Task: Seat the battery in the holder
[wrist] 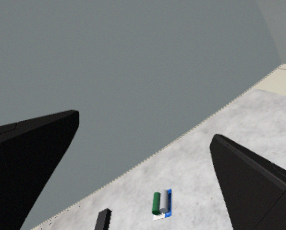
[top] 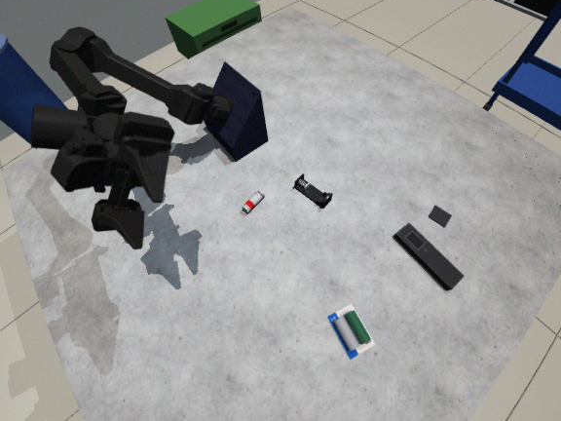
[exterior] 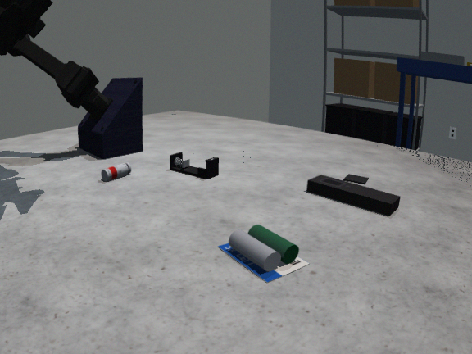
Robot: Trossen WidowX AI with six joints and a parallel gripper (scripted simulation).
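Right now the battery is 31 cm below my gripper tip, 18 cm to the left of it and 12 cm behind it. Round my gripper tip: black square (51 cm to the left, 32 cm below, 20 cm ahead); then blue-white card (32 cm below, 25 cm ahead, 16 cm to the left); then black remote-like bar (40 cm to the left, 31 cm below, 24 cm ahead).
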